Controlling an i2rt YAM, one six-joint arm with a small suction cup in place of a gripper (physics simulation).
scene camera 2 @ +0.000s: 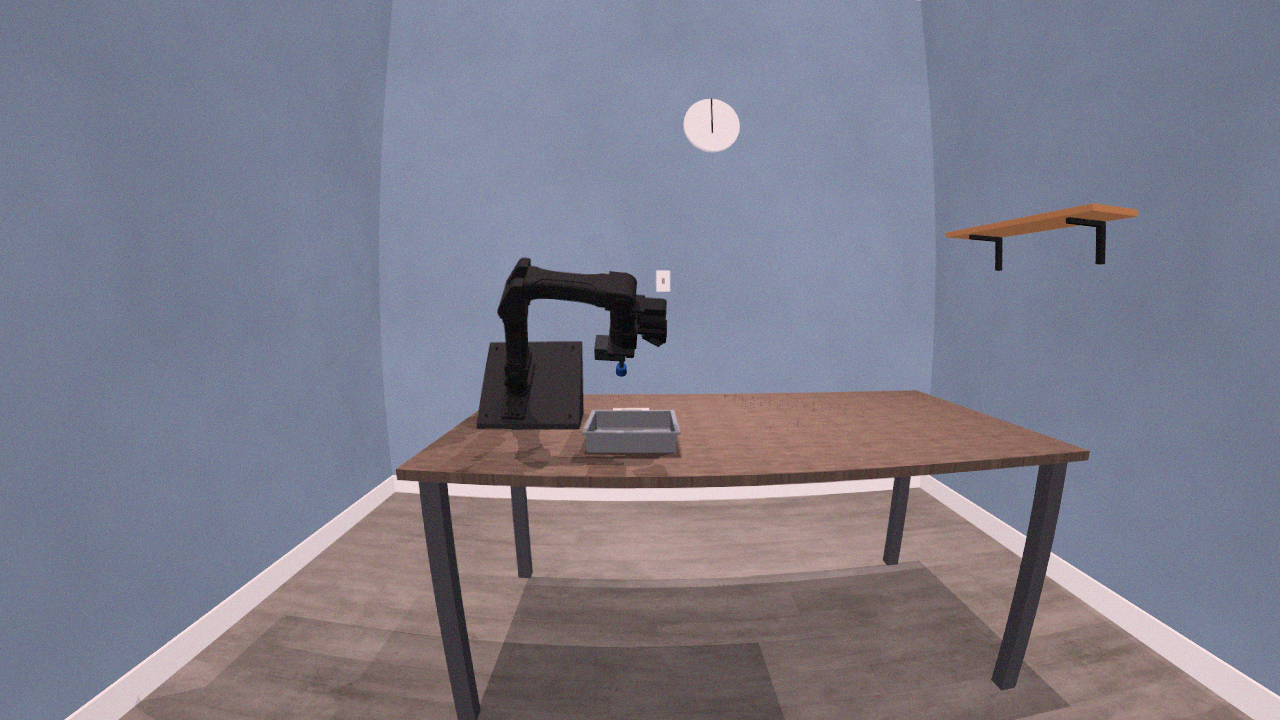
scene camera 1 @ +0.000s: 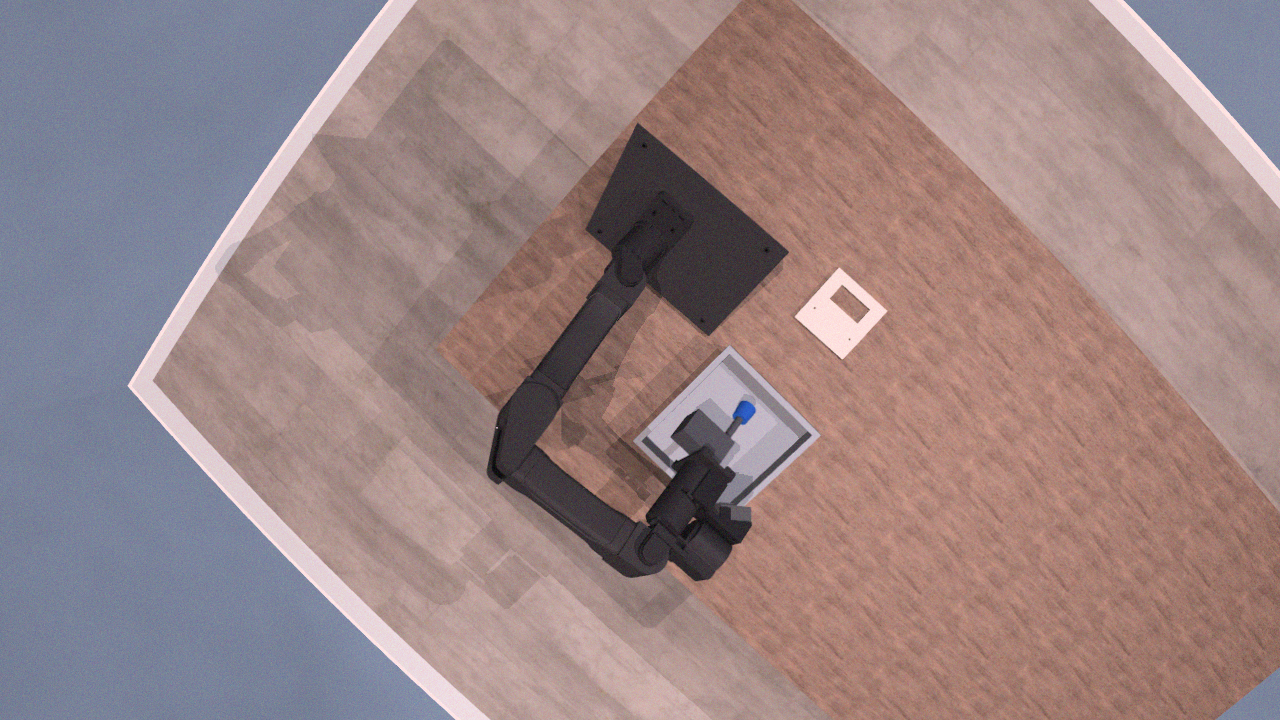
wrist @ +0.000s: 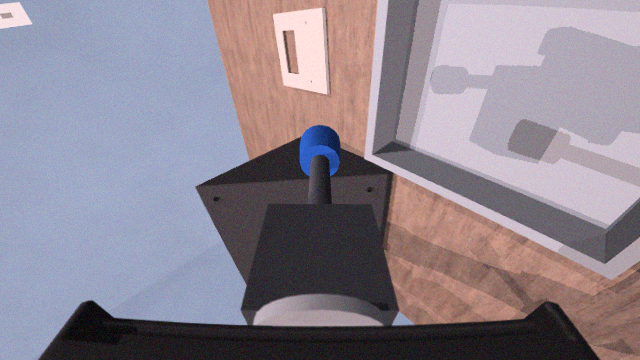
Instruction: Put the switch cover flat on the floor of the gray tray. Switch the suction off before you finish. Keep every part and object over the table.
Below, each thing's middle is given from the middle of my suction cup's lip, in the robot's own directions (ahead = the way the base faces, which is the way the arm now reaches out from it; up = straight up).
Labels:
My suction cup is 220 mm to the right of the white switch cover (scene camera 1: pixel 827 321), 160 mm above it and 20 mm short of it. From my suction cup the other things lie so: gray tray (scene camera 1: pixel 777 433) (140 mm below, 80 mm to the right, 30 mm ahead).

